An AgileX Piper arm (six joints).
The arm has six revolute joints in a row. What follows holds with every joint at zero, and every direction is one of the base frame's.
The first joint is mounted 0.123 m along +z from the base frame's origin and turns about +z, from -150 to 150 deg.
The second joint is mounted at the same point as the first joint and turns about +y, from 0 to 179.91 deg.
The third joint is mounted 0.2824 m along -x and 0.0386 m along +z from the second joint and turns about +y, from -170 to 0 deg.
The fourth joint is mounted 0.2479 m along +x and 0.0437 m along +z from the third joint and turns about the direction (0.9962, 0, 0.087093), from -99.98 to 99.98 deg.
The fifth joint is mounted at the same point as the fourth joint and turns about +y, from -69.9 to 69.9 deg.
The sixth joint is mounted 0.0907 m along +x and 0.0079 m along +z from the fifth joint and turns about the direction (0.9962, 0, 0.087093), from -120 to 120 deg.
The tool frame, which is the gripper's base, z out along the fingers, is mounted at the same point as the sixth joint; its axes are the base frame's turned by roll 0, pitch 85 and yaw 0 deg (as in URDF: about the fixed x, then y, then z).
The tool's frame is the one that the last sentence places.
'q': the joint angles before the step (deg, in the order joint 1, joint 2, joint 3, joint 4, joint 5, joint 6). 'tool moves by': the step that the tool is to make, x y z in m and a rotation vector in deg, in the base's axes. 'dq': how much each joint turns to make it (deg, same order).
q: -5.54, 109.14, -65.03, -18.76, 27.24, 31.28
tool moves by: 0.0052, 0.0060, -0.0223, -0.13, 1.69, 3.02
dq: 0.82, 3.57, 0.01, -0.05, -2.28, -1.78
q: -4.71, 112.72, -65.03, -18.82, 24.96, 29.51
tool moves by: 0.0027, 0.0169, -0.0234, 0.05, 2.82, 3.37
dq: 2.52, 3.60, 0.00, -0.15, -0.91, -0.59
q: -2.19, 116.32, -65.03, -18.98, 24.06, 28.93
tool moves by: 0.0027, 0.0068, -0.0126, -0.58, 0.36, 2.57
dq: 1.03, 2.08, -0.05, -1.52, -1.79, -0.01
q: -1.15, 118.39, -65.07, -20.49, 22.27, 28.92
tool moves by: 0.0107, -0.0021, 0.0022, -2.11, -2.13, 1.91
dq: 0.00, 1.00, -2.06, -4.45, -0.93, 1.77
